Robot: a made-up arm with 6 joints.
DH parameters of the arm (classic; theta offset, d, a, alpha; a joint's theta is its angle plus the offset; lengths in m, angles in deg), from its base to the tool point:
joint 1: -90 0.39 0.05 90
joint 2: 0 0.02 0.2 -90
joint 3: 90 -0.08 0.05 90
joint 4: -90 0.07 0.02 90
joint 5: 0 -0.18 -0.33 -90
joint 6: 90 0.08 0.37 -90
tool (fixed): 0 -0.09 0 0
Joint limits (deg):
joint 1: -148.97..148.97
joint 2: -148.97..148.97
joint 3: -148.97..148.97
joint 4: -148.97..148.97
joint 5: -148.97..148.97
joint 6: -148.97..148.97
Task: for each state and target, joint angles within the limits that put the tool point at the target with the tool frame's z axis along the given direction. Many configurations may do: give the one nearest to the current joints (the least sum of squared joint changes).
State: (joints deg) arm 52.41 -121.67 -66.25 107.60 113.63 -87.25
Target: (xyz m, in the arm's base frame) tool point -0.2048 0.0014 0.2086 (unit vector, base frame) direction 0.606 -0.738 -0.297
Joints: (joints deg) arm 71.96 -112.31 -51.06 120.69 69.91 -113.90
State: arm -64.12 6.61 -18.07 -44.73 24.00 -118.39
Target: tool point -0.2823 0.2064 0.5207 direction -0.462 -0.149 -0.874
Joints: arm -106.89 8.06 -29.43 -23.00 8.20 -135.15
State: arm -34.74 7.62 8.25 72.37 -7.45 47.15
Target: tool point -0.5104 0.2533 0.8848 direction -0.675 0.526 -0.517
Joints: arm -65.61 17.71 -0.20 103.37 -14.32 24.95
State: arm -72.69 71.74 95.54 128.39 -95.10 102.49
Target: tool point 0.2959 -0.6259 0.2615 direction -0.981 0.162 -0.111
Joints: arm -70.66 113.16 96.71 129.60 -103.27 115.71
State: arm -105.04 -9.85 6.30 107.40 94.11 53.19
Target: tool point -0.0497 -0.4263 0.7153 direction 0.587 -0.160 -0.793
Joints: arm -112.69 -16.82 -23.77 73.99 100.52 73.03
